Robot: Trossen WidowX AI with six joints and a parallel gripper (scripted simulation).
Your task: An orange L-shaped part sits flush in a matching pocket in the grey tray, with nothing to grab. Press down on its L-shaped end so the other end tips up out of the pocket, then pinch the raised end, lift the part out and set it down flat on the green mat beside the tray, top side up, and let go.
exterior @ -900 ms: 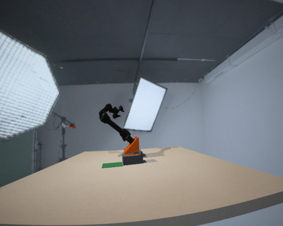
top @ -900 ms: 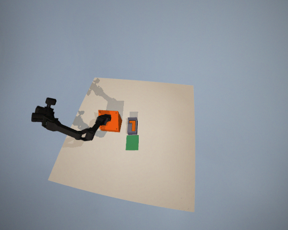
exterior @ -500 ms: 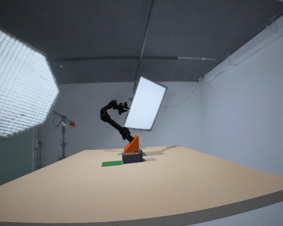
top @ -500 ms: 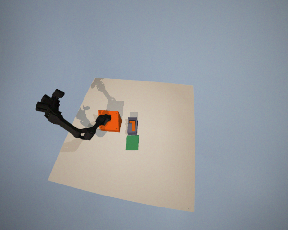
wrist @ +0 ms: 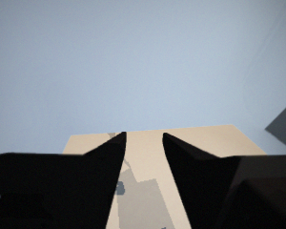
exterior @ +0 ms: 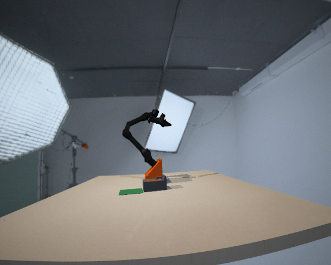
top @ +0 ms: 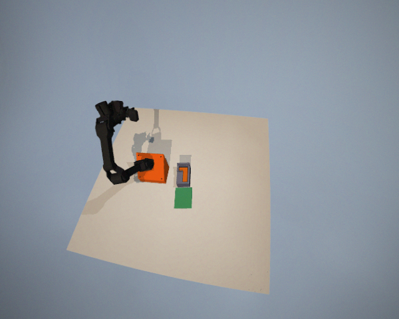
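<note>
Now: the orange L-shaped part 290 mm ahead of my gripper tip, 170 mm to the right of it and 450 mm below it. From my gripper tip the other things lie so: green mat (320 mm ahead, 330 mm to the right, 510 mm below).
</note>
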